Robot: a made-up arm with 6 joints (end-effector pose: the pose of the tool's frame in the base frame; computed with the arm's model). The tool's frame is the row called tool.
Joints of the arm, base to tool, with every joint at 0 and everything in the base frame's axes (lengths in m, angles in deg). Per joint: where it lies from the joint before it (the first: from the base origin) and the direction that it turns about. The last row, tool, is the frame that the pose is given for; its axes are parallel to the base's.
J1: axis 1 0 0 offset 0.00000 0.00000 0.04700
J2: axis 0 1 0 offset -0.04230 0.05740 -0.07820
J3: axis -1 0 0 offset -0.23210 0.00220 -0.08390
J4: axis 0 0 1 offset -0.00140 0.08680 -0.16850
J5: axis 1 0 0 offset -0.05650 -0.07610 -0.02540
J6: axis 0 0 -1 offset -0.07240 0.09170 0.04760
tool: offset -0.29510 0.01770 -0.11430
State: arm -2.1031 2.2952 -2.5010 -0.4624 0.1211 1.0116
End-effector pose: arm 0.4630 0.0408 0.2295 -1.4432 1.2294 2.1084
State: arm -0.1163 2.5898 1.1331 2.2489 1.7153 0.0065
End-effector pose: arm -0.0399 -0.1242 -0.1224 -0.4428 -1.3967 0.2593
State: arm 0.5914 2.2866 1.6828 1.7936 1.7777 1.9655
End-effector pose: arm -0.1002 0.0830 0.3111 2.5636 -0.8920 -1.2979
Working (the frame after each row of the table, in the pose's form):
after J1: 0.0000 0.0000 0.0470 0.5914 0.0000 0.0000
after J2: -0.0423 0.0912 0.0141 0.3061 2.2057 0.6719
after J3: 0.0467 -0.0353 0.2064 -0.5562 0.9885 2.1345
after J4: -0.0033 -0.2076 0.1453 -0.4115 -1.0178 -1.9821
after J5: -0.0293 -0.1735 0.0570 0.5718 -2.2098 -0.4654
after J6: -0.0463 -0.0516 0.0293 2.5636 -0.8920 -1.2979

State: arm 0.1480 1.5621 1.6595 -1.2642 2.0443 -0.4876
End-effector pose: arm -0.5759 -0.2103 0.2919 0.6676 0.1599 0.5077
Working (the frame after each row of the table, in the pose's form):
after J1: 0.0000 0.0000 0.0470 0.1480 0.0000 0.0000
after J2: -0.0423 0.0683 -0.0219 0.1166 1.5590 0.1156
after J3: -0.1282 0.0364 0.2073 -1.1693 1.0457 1.3279
after J4: -0.1998 -0.1374 0.1822 -1.4245 0.1394 0.3086
after J5: -0.2291 -0.1783 0.2664 0.6025 0.3128 0.0391
after J6: -0.2787 -0.1381 0.3752 0.6676 0.1599 0.5077

